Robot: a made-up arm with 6 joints.
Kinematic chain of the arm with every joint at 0, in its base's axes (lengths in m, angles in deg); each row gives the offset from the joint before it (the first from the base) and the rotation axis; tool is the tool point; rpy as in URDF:
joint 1: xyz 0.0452 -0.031 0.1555 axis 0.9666 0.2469 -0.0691
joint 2: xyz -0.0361 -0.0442 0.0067 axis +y
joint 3: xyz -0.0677 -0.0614 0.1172 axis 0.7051 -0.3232 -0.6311
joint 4: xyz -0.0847 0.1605 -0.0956 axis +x
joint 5: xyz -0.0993 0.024 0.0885 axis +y
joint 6: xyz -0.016 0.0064 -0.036 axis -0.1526 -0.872 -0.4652
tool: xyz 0.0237 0.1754 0.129 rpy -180 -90 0
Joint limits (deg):
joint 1: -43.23..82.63
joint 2: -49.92..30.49
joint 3: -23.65..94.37
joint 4: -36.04..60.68
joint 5: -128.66..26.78
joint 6: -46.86..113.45
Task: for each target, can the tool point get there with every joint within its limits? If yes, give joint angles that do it. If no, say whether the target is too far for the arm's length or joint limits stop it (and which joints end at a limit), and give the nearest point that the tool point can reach.
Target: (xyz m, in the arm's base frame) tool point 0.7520 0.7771 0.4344
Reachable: no: too far | nearest point 0.2716 0.3761 0.3676 | short by 0.629 m
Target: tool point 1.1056 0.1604 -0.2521
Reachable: no: too far | nearest point 0.4188 -0.3363 0.1620 | short by 0.943 m
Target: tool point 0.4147 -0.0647 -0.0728
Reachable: no: joint limits stop it (at a limit: joint 1, joint 2, joint 3, joint 4, joint 5, joint 6) | nearest point 0.4188 -0.3363 0.1620 | short by 0.359 m
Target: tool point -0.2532 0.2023 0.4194
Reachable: yes | joints -14.22 -3.26 32.13 33.42 -25.52 93.73
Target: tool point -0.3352 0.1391 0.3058
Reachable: yes | joints -33.61 -15.96 35.36 44.68 3.45 31.58
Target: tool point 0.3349 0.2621 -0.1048
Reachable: no: joint limits stop it (at a limit: joint 1, joint 2, joint 4, joint 5) | nearest point 0.1389 0.3663 0.1015 | short by 0.303 m
